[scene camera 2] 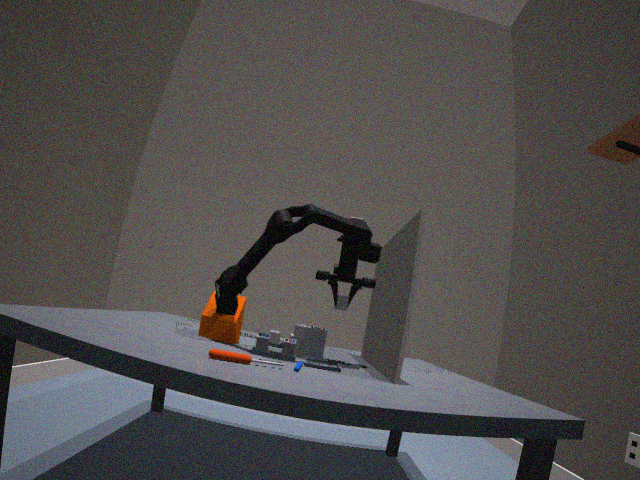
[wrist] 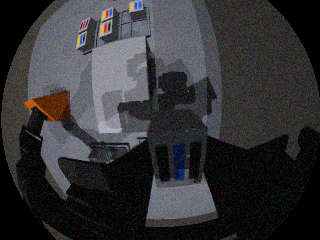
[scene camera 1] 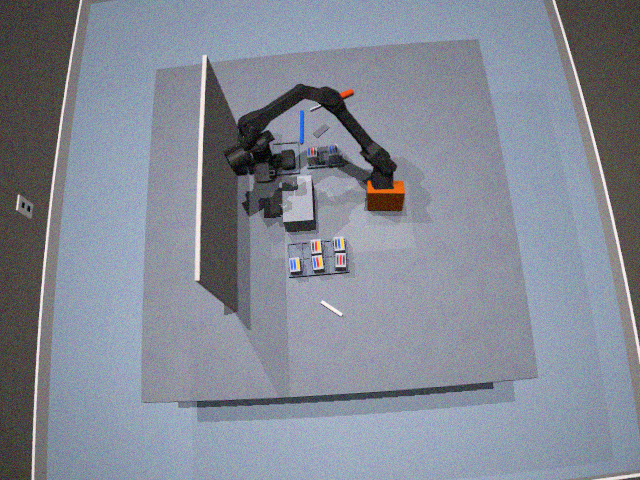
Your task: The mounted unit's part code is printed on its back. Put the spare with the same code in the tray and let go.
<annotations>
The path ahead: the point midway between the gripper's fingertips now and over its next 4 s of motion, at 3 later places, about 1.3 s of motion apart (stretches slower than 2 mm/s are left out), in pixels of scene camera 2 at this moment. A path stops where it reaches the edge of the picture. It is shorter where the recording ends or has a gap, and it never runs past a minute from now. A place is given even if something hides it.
My gripper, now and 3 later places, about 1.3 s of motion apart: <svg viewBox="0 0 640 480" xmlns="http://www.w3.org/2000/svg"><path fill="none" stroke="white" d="M341 306L332 312L332 324L330 337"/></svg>
</annotations>
